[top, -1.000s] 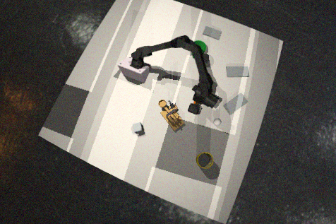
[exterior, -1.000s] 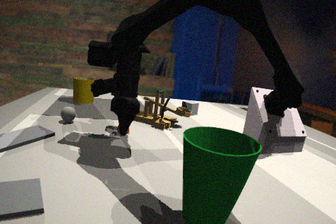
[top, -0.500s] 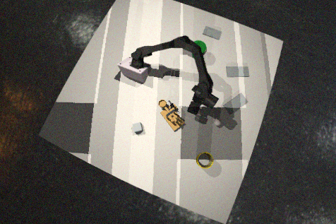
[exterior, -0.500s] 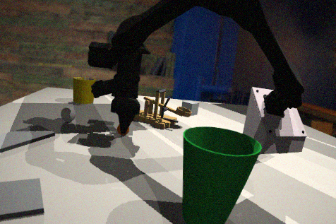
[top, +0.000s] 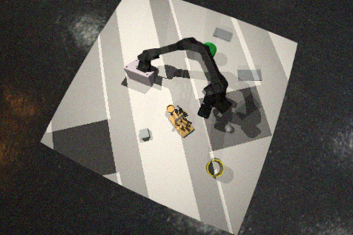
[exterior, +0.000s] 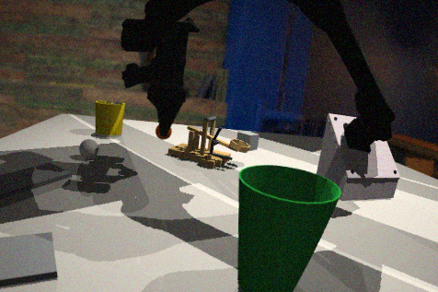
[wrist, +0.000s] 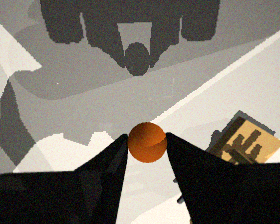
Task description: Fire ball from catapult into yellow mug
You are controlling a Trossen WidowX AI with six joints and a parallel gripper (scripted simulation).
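The wooden catapult lies 120 mm behind my gripper tip, 120 mm to the right of it and 30 mm below it. From my gripper tip the other things lie so: orange ball (10 mm above); white ball (170 mm ahead, 50 mm to the right, 60 mm below); green cup (140 mm behind, 300 mm to the left, 50 mm below).
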